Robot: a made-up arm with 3 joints.
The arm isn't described. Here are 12 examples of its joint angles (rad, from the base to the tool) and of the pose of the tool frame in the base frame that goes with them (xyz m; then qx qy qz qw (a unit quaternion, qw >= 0)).
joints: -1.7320 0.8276 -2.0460
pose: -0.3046 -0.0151 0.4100 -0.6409 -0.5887 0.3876 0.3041
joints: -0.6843 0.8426 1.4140
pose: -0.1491 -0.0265 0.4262 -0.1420 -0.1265 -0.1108 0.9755
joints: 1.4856 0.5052 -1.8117
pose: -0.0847 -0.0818 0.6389 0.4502 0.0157 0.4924 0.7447
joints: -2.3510 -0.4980 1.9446
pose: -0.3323 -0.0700 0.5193 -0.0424 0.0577 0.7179 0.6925
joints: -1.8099 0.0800 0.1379
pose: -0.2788 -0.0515 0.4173 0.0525 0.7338 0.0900 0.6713
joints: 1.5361 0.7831 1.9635
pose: -0.1287 -0.0372 0.6088 -0.1897 -0.8830 -0.4180 0.0981
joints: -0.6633 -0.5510 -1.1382
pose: -0.1325 -0.1003 0.3748 0.1016 0.6310 -0.1178 0.7600
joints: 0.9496 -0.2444 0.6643
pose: -0.0806 -0.0810 0.5638 -0.3780 -0.6010 -0.1685 0.6838
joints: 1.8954 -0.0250 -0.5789
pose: -0.1755 -0.1017 0.6589 0.0720 -0.6904 0.0437 0.7185
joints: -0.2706 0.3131 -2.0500
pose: -0.0990 -0.0607 0.3792 0.6876 0.6369 -0.0108 0.3485
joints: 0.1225 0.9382 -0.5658
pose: -0.0588 -0.0658 0.4717 0.5988 0.0942 0.1046 0.7885
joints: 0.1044 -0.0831 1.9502
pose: -0.0924 -0.0562 0.4319 -0.6327 -0.6025 0.0102 0.4864
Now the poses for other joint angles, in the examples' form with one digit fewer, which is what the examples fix.
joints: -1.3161 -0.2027 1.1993
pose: -0.244 -0.044 0.405 -0.297 0.115 0.371 0.872
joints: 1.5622 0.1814 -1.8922
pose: -0.092 -0.101 0.645 0.439 -0.040 0.387 0.809
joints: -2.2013 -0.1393 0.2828
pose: -0.310 -0.055 0.460 0.005 0.794 0.246 0.556
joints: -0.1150 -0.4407 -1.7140
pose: -0.075 -0.113 0.410 0.373 0.542 -0.155 0.737
